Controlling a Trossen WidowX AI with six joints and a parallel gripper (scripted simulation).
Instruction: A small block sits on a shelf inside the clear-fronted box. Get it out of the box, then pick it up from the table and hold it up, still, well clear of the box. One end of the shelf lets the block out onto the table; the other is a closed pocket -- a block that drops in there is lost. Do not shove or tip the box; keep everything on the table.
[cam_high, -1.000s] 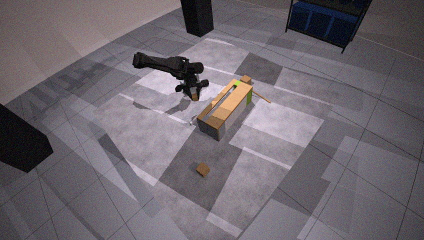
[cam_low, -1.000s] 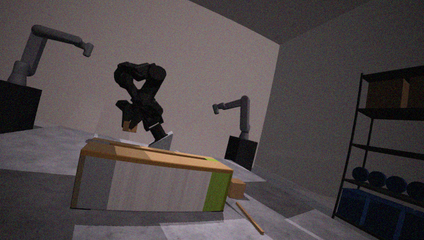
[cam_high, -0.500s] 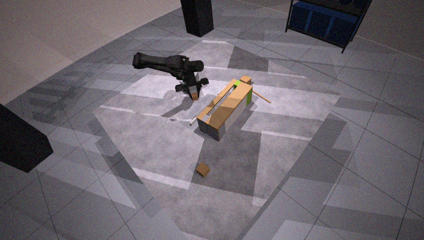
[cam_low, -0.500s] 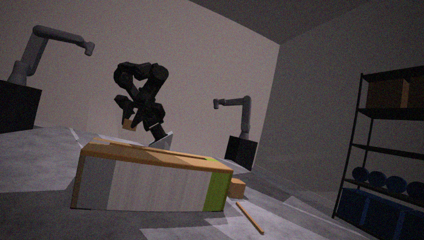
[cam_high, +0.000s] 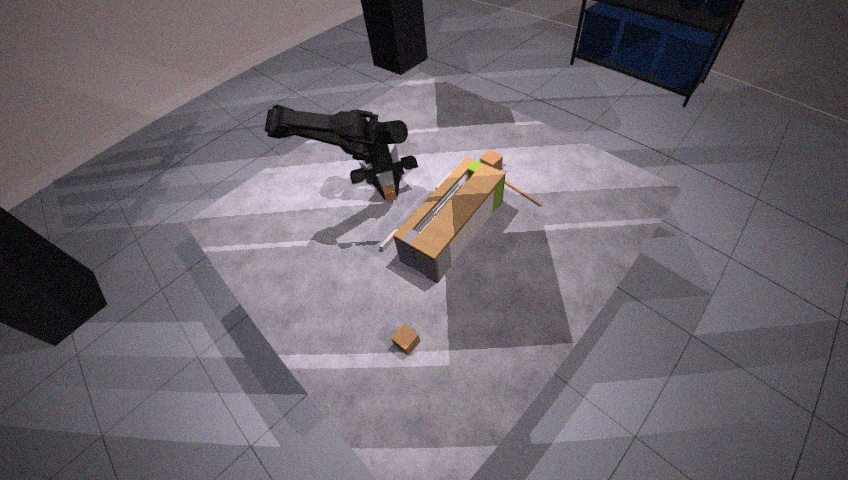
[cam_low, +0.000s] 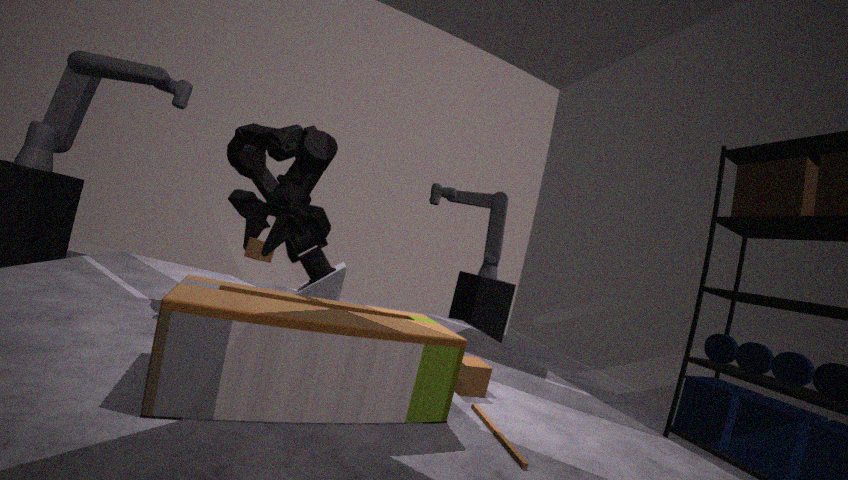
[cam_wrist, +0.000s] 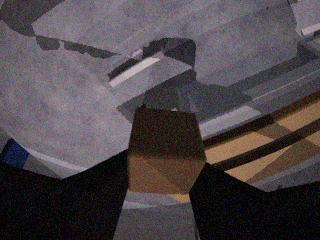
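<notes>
My gripper tip is now 1 cm past the block, 1 cm to the right of it and 1 cm below it. Also, from my gripper tip: thin wooden stick: 21 cm ahead, 39 cm to the left, 17 cm below; then long box: 9 cm ahead, 12 cm to the left, 11 cm below.
</notes>
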